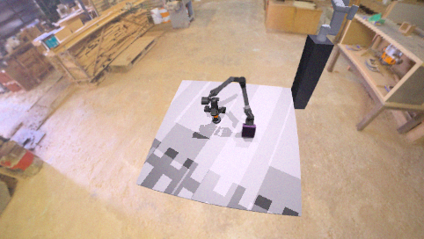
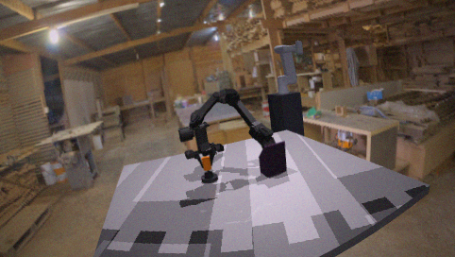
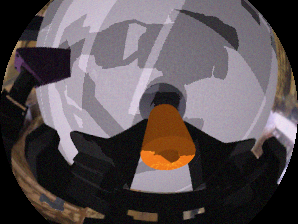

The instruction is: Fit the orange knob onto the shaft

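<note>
The orange knob is 20 mm above my gripper tip. Round my gripper tip: dark round pedestal 40 mm below.
</note>
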